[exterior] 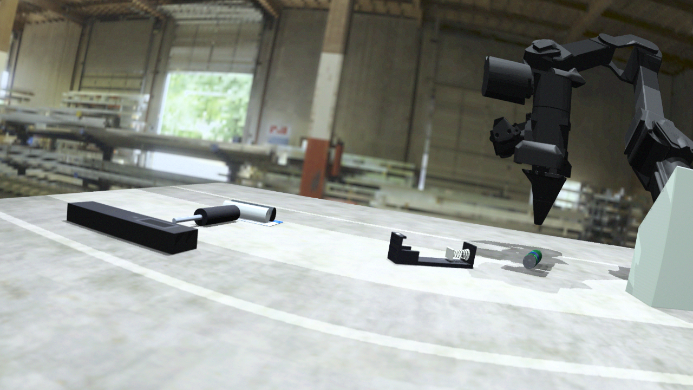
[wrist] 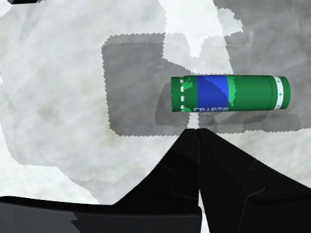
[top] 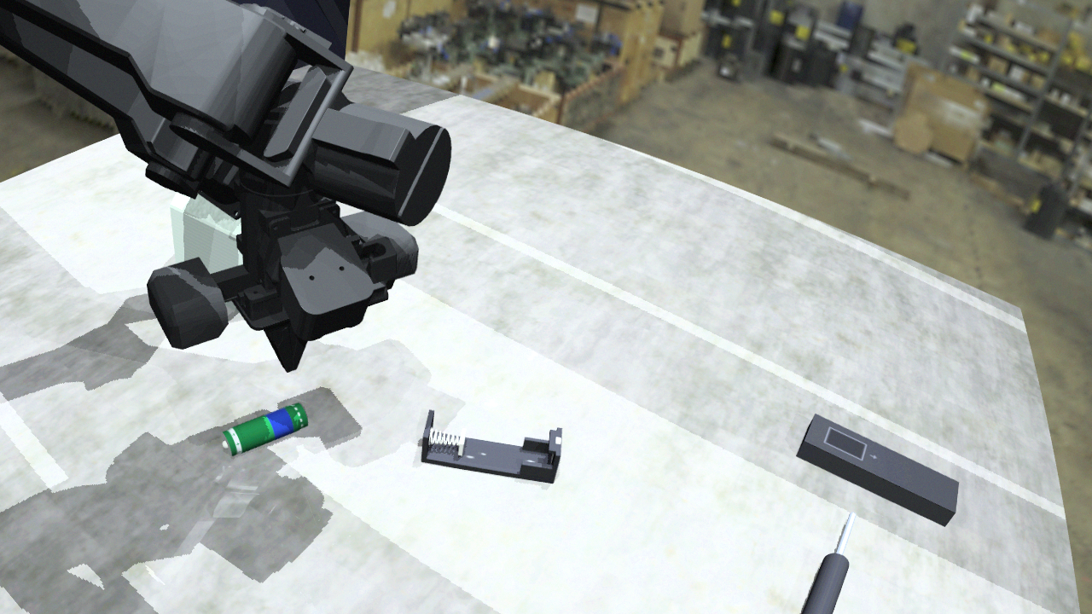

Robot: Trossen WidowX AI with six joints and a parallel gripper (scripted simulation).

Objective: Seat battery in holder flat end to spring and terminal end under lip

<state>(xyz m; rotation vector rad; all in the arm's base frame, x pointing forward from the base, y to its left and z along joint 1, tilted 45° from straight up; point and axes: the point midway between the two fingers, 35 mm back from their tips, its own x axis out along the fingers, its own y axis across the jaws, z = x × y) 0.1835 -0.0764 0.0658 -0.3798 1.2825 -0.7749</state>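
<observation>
The battery lies 5 cm below my gripper tip, 3 cm to the right of it and 1 cm behind it. Also, from my gripper tip: black-handled tool: 41 cm ahead, 13 cm to the left, 5 cm below; long black box: 43 cm ahead, 27 cm to the left, 5 cm below.
</observation>
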